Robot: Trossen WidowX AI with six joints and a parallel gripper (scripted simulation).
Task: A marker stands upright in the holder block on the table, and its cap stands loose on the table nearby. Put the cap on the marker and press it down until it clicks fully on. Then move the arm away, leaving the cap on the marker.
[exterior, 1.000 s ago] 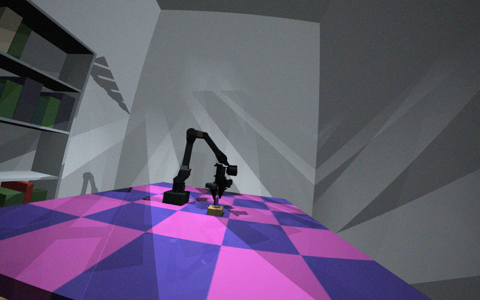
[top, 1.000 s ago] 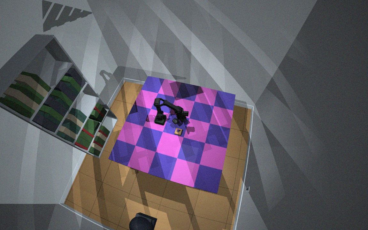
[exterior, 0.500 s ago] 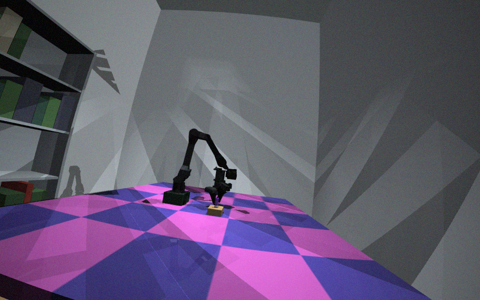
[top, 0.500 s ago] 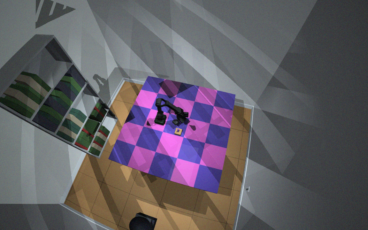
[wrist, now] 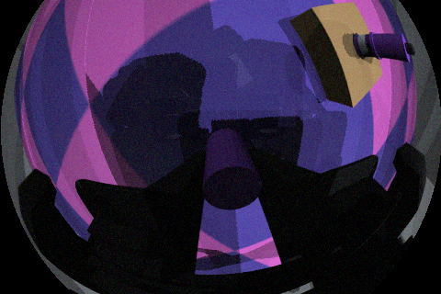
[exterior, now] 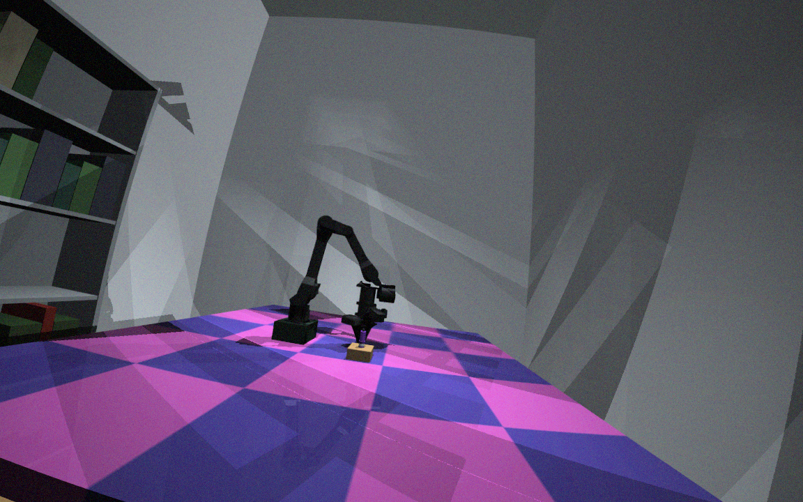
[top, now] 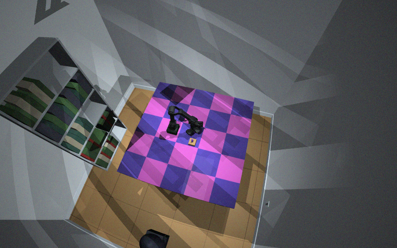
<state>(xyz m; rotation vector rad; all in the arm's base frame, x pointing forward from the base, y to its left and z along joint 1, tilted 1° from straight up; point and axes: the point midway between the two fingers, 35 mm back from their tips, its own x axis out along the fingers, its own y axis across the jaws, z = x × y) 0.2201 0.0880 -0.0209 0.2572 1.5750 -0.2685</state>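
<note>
Right now the block is 13 cm to the right of my gripper tip and 5 cm ahead of it. Round my gripper tip: cap: 1 cm above.
</note>
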